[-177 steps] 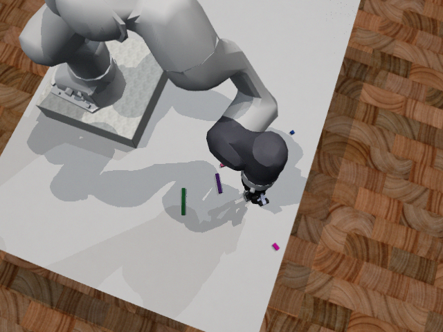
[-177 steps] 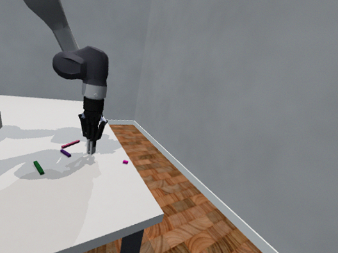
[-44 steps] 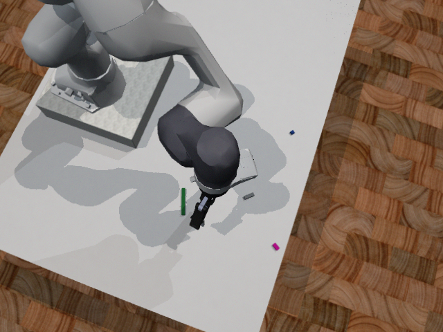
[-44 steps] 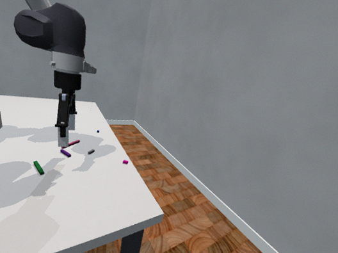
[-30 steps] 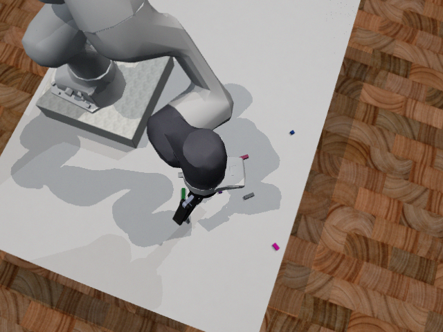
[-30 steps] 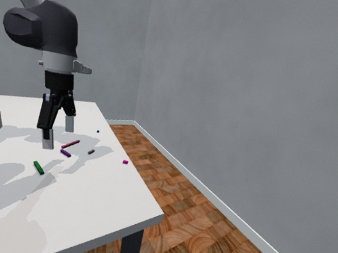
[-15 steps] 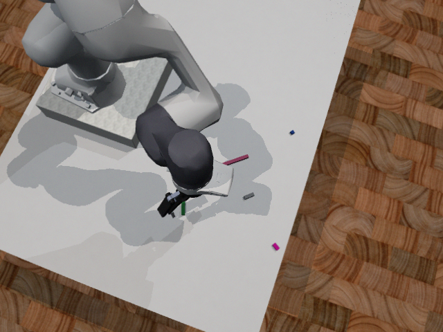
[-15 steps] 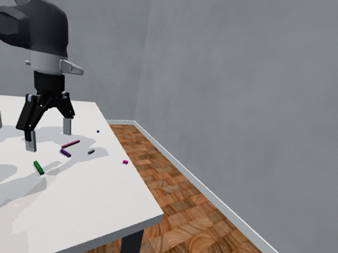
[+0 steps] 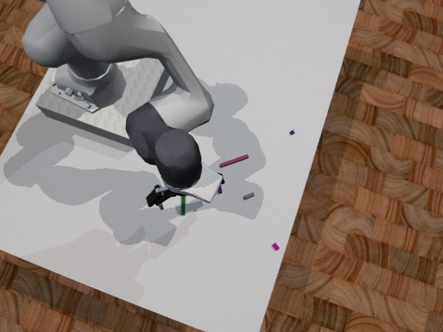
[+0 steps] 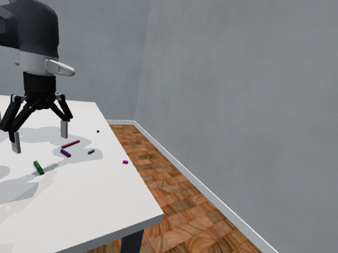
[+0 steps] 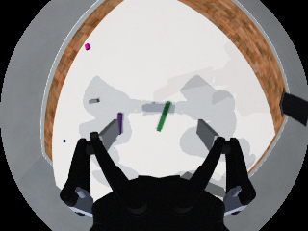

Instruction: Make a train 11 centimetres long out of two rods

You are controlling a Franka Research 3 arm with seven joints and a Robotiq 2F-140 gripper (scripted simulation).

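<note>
The green rod lies 2 cm behind my hand and 10 cm below it. Round my hand: grey rod (16 cm ahead, 7 cm to the left, 10 cm below); pink rod (10 cm ahead, 16 cm to the left, 10 cm below); purple rod (7 cm ahead, 8 cm to the left, 10 cm below).
</note>
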